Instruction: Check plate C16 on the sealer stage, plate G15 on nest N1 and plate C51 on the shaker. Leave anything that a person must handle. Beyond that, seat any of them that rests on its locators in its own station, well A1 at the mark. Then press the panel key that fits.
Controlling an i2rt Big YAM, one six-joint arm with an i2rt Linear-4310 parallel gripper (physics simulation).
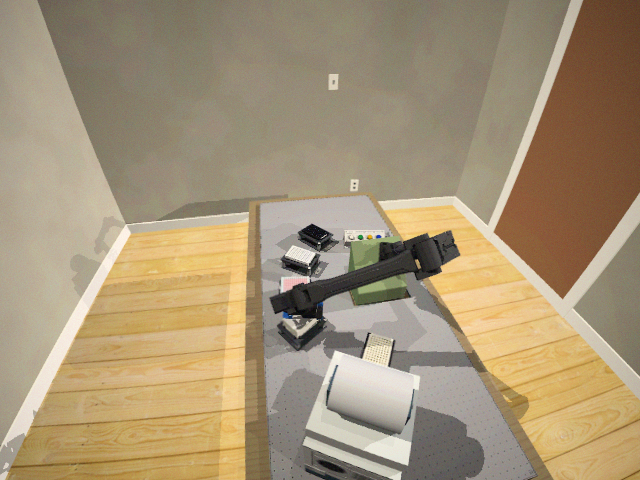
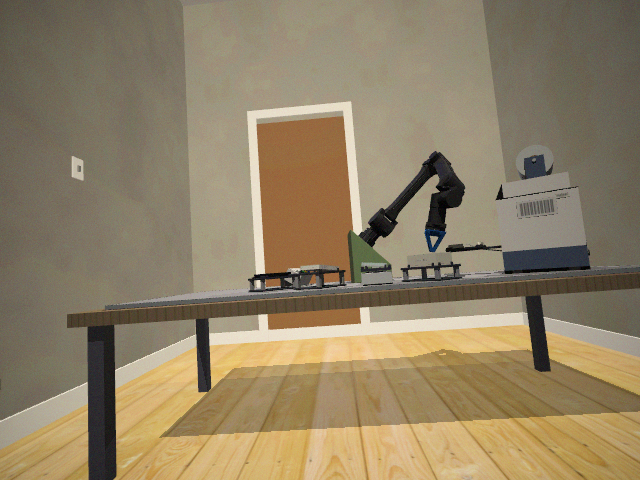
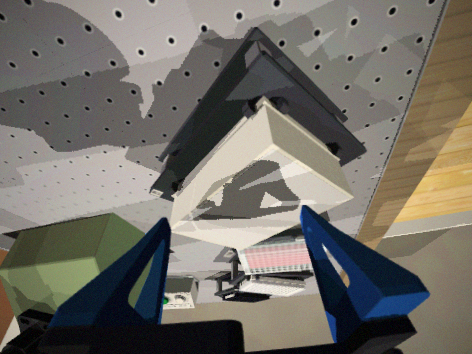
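A cream deep plate (image 1: pixel 301 325) (image 2: pixel 429 258) (image 3: pixel 305 167) sits on a dark square station (image 1: pixel 301 341) (image 2: pixel 431 267) (image 3: pixel 295 82); its ID and well mark are not readable. My gripper (image 2: pixel 433 250) (image 3: pixel 234 217) is open and empty, its blue fingertips close above that plate, towards its pink-plate side. A cream many-well plate (image 1: pixel 378 348) lies on the stage out from the sealer (image 1: pixel 361 439) (image 2: pixel 542 227). A pink-topped plate (image 1: pixel 295 283) (image 3: pixel 275 257) stands beyond the cream one. No label shows which station is N1 or the shaker. Seating on locators cannot be told.
A white-topped plate (image 1: pixel 299 255) (image 3: pixel 274 287) and a black plate (image 1: pixel 314 233) (image 3: pixel 245 297) stand on stations farther along. The key panel (image 1: pixel 364 232) (image 3: pixel 181 285) has white, green, orange and blue keys. The green block (image 1: pixel 377 289) (image 2: pixel 361 260) (image 3: pixel 55 260) stands by the arm's base.
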